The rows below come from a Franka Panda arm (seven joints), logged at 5 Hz.
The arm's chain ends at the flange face. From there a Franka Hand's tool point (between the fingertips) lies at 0.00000 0.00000 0.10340 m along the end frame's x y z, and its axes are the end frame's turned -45 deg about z.
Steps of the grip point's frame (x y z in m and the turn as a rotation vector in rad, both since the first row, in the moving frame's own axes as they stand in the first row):
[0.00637, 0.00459, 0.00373, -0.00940, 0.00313, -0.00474]
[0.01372, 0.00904, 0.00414, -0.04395, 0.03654, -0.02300]
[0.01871, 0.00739, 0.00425, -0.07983, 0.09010, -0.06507]
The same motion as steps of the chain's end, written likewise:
[0.00683, -0.00171, 0.00374, -0.00443, 0.00886, -0.00474]
[0.01021, -0.00378, 0.00431, -0.00524, 0.05692, -0.02300]
[0.00609, -0.00685, 0.00500, 0.00726, 0.12016, -0.06507]

